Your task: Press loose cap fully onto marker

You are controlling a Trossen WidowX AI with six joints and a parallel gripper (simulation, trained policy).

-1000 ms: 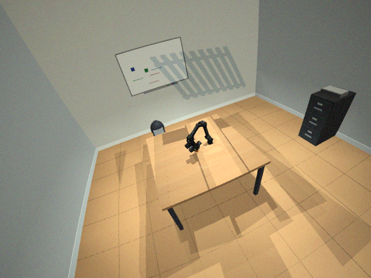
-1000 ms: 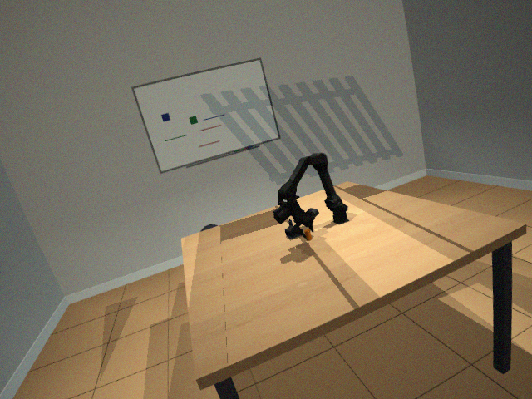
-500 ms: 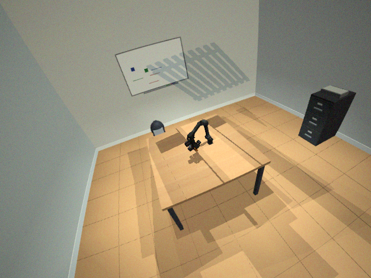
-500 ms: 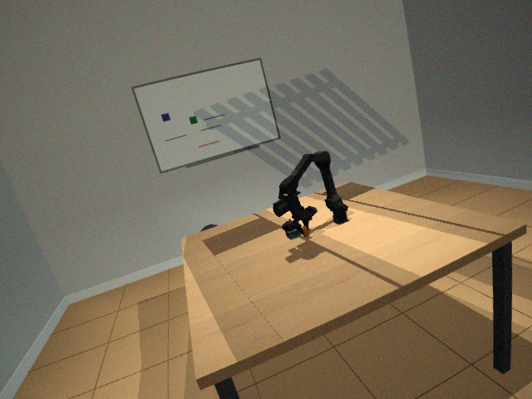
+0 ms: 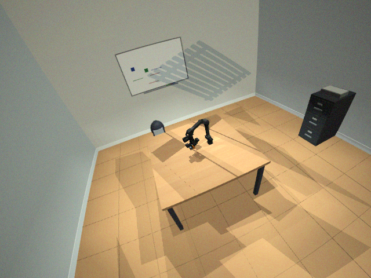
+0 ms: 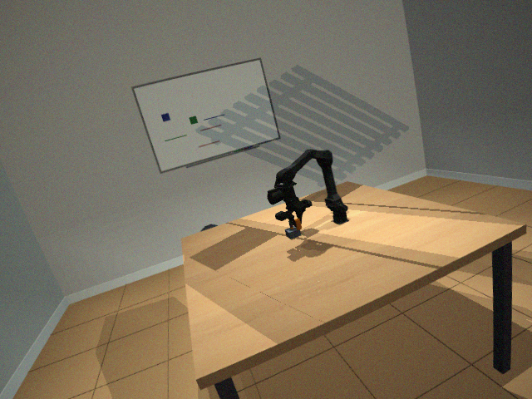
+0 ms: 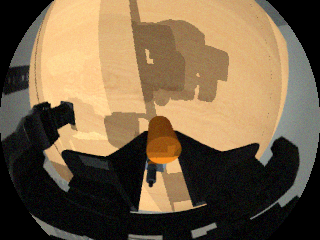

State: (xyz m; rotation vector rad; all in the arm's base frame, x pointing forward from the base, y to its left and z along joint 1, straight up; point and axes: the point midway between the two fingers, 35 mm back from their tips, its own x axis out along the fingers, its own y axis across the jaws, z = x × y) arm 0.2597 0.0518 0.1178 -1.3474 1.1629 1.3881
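My gripper tip is now 10 cm to the left of the holder block, 6 cm above it and 1 cm short of it. The rest, counted from my gripper tip: orange cap: 1 cm above.
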